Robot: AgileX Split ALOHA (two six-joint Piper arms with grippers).
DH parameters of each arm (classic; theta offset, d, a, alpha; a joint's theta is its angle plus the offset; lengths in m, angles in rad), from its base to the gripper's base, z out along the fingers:
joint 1: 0 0.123 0 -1.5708
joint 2: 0.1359 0 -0.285 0
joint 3: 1.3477 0 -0.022 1.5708
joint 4: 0 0.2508 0 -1.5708
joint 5: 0 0 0.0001 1.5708
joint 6: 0 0.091 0 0
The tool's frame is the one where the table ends.
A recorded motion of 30 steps. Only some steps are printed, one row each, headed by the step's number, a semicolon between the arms.
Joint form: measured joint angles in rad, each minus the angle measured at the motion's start. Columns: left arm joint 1, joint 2, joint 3, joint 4, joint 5, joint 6; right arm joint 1, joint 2, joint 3, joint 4, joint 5, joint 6.
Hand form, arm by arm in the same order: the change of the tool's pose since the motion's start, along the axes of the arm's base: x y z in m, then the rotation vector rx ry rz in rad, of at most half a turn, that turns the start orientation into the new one. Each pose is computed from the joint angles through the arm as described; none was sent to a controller.
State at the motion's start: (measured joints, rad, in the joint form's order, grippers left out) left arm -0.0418 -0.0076 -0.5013 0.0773 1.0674 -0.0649; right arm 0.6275 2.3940 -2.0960 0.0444 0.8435 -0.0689
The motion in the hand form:
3: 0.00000 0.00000 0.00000 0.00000 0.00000 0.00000; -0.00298 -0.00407 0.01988 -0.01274 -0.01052 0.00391
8: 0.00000 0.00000 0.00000 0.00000 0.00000 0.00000; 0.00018 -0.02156 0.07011 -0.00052 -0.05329 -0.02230
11: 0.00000 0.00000 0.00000 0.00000 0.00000 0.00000; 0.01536 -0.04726 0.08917 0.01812 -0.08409 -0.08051
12: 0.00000 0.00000 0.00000 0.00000 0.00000 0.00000; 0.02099 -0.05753 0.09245 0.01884 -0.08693 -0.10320
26: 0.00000 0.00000 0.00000 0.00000 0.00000 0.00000; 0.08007 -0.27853 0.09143 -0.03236 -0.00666 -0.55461
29: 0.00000 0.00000 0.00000 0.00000 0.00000 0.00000; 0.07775 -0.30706 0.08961 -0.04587 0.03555 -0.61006
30: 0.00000 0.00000 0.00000 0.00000 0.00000 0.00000; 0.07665 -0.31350 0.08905 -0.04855 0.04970 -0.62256
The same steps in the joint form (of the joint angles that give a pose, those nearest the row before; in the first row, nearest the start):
3: 0.0000 0.0000 0.0000 0.0000 0.0000 0.0000; -0.0009 -0.0360 -0.0103 -0.0171 0.0452 0.0000
8: 0.0000 0.0000 0.0000 0.0000 0.0000 0.0000; -0.0300 -0.0980 -0.0855 -0.0318 0.1402 0.0000
11: 0.0000 0.0000 0.0000 0.0000 0.0000 0.0000; -0.0880 -0.1121 -0.1279 -0.0318 0.1600 0.0000
12: 0.0000 0.0000 0.0000 0.0000 0.0000 0.0000; -0.1107 -0.1133 -0.1383 -0.0318 0.1684 0.0000
26: 0.0000 0.0000 0.0000 0.0000 0.0000 0.0000; -0.5621 -0.1145 -0.1489 -0.0347 0.2681 0.0029
29: 0.0000 0.0000 0.0000 0.0000 0.0000 0.0000; -0.6184 -0.1144 -0.1490 -0.0347 0.3108 0.0033
30: 0.0000 0.0000 0.0000 0.0000 0.0000 0.0000; -0.6314 -0.1145 -0.1490 -0.0333 0.3246 0.0033

